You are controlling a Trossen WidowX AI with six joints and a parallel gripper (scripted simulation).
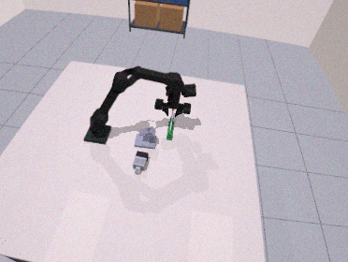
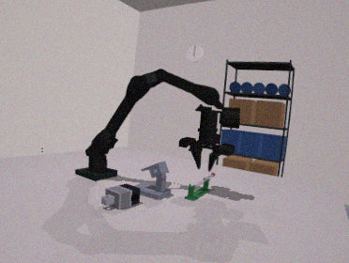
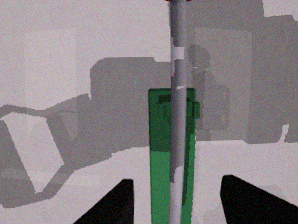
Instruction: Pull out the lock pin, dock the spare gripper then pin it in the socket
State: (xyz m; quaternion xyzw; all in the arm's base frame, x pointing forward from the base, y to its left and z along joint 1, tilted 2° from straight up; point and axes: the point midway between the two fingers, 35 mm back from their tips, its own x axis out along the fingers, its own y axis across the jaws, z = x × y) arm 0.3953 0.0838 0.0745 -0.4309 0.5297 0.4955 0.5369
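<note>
The green cradle is 5 cm below my gripper tip and 4 cm to the right of it. Also, from my gripper tip: grey mount 13 cm behind, 12 cm to the right, 3 cm below; then spare gripper 27 cm to the right, 16 cm behind, 6 cm below.
</note>
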